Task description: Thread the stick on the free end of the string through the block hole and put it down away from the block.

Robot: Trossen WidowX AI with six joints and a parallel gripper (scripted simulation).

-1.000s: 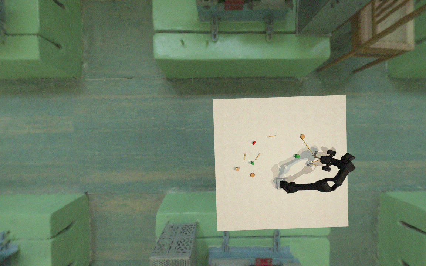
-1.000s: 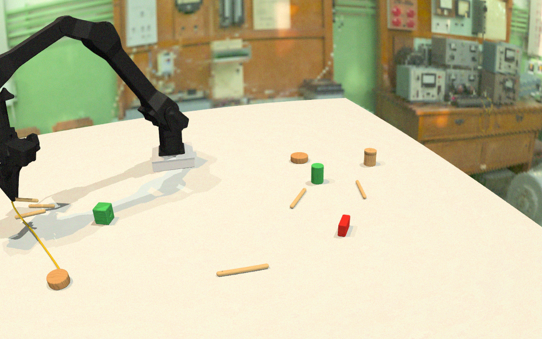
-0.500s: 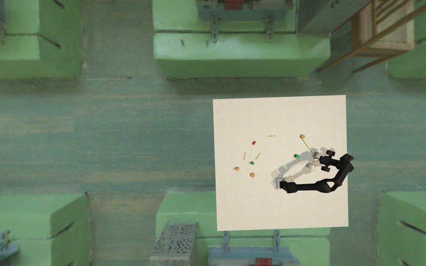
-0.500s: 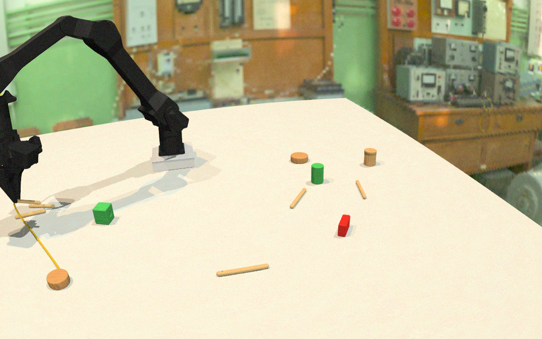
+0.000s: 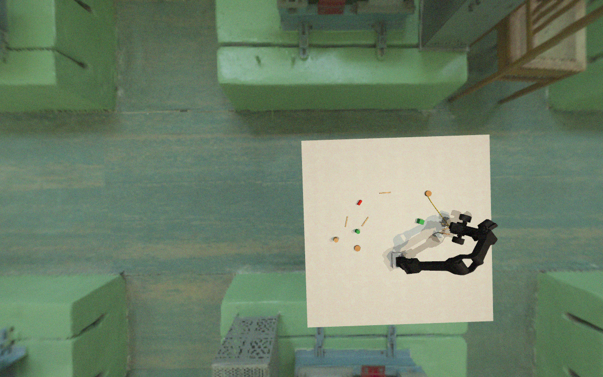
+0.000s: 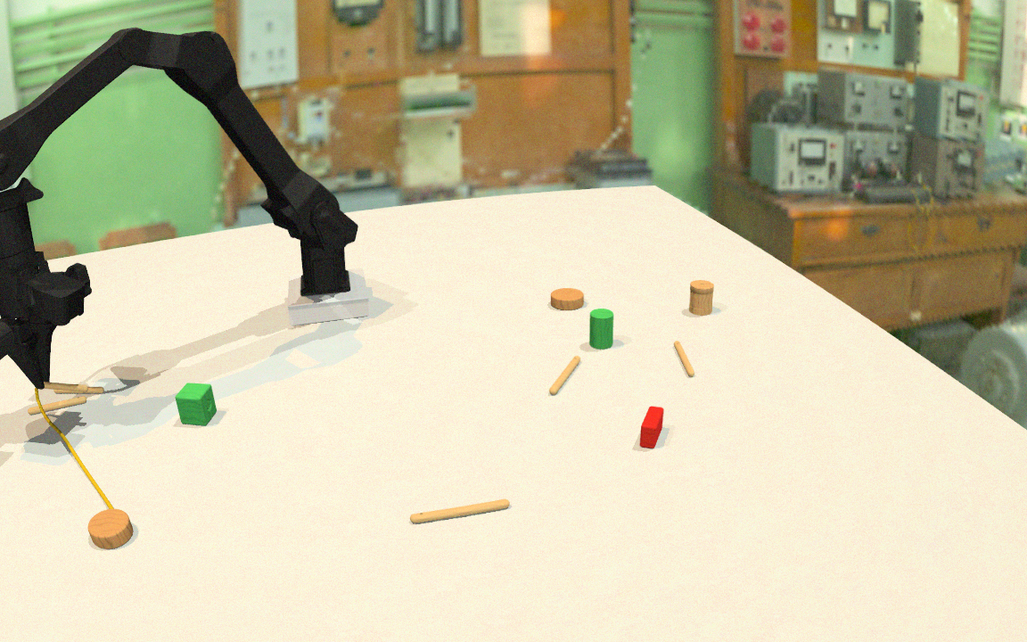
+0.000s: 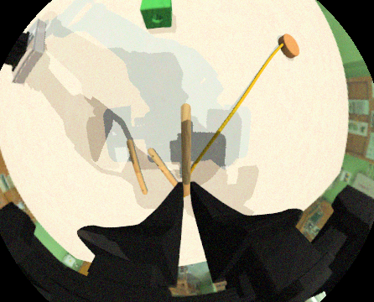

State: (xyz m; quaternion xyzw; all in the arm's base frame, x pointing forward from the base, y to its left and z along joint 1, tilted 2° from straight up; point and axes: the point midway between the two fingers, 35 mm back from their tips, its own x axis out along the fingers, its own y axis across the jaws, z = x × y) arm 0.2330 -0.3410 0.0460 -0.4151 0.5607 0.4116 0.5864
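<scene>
My gripper tip is now 19 cm to the right of the green block, 3 cm short of it and 2 cm above it. Also, from my gripper tip: round wooden button: 22 cm ahead, 13 cm to the left, 3 cm below; then green cylinder: 63 cm to the left, 2 cm below, 2 cm behind; then thin wooden stick: 1 cm to the left.
</scene>
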